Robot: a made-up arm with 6 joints. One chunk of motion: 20 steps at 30 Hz.
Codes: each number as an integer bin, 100 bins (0 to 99) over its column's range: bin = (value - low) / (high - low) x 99, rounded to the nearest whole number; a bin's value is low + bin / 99 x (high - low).
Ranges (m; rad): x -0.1..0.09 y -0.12..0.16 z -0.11..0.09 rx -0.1..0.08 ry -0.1..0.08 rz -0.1..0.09
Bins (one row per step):
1: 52 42 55 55 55 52
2: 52 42 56 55 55 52
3: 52 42 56 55 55 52
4: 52 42 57 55 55 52
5: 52 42 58 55 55 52
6: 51 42 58 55 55 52
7: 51 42 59 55 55 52
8: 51 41 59 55 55 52
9: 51 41 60 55 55 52
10: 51 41 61 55 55 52
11: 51 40 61 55 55 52
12: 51 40 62 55 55 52
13: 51 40 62 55 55 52
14: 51 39 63 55 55 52
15: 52 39 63 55 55 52
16: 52 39 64 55 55 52
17: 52 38 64 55 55 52
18: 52 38 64 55 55 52
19: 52 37 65 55 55 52
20: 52 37 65 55 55 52
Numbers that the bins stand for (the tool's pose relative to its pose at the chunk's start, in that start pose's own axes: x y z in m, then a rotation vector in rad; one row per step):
1: -0.0002 -0.0012 0.0011 0.0000 0.0000 -0.0002
2: -0.0002 -0.0012 0.0031 0.0000 0.0000 -0.0002
3: -0.0002 -0.0012 0.0031 0.0000 0.0000 -0.0002
4: -0.0002 -0.0012 0.0052 0.0000 0.0000 -0.0002
5: -0.0002 -0.0012 0.0072 0.0000 0.0000 -0.0002
6: -0.0021 -0.0012 0.0072 0.0000 0.0000 -0.0002
7: -0.0021 -0.0012 0.0092 0.0000 0.0000 -0.0002
8: -0.0021 -0.0040 0.0092 0.0000 0.0000 -0.0002
9: -0.0021 -0.0040 0.0112 0.0000 0.0000 -0.0002
10: -0.0021 -0.0040 0.0132 0.0000 0.0000 -0.0002
11: -0.0021 -0.0069 0.0132 0.0000 0.0000 -0.0002
12: -0.0021 -0.0069 0.0153 0.0000 0.0000 -0.0002
13: -0.0021 -0.0069 0.0153 0.0000 0.0000 -0.0002
14: -0.0021 -0.0097 0.0173 0.0000 0.0000 -0.0002
15: -0.0002 -0.0097 0.0173 0.0000 0.0000 -0.0002
16: -0.0002 -0.0097 0.0193 0.0000 0.0000 -0.0002
17: -0.0002 -0.0125 0.0193 0.0000 0.0000 -0.0002
18: -0.0002 -0.0125 0.0193 0.0000 0.0000 -0.0002
19: -0.0002 -0.0154 0.0213 0.0000 0.0000 -0.0002
20: -0.0002 -0.0154 0.0213 0.0000 0.0000 -0.0002

